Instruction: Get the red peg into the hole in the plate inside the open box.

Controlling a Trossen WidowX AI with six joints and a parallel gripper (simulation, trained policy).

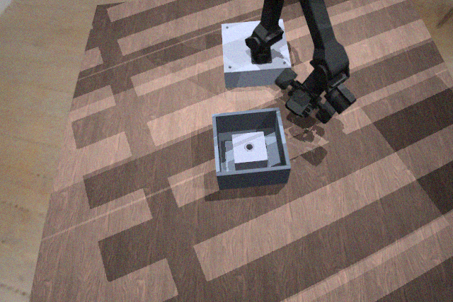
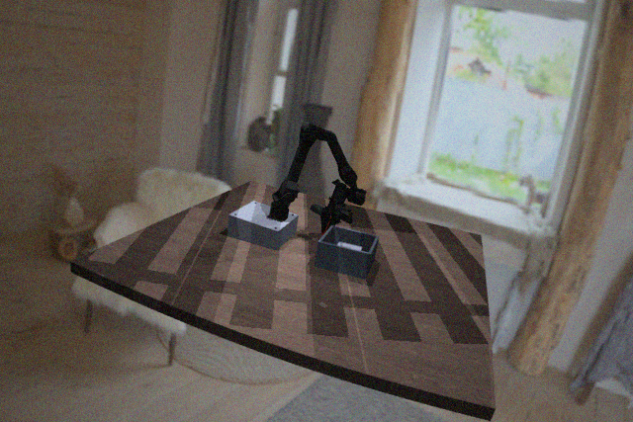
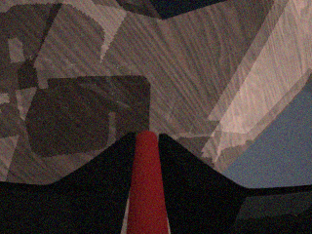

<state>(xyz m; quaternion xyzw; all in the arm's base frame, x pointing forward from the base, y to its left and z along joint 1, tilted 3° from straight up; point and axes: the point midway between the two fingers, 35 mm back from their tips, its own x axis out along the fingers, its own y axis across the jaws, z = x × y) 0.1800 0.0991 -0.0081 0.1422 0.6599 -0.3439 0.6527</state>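
Right now the grey box is 150 mm to the right of my gripper tip, 140 mm ahead of it and 10 mm below it. Also, from my gripper tip: red peg (30 mm above, 10 mm to the left).
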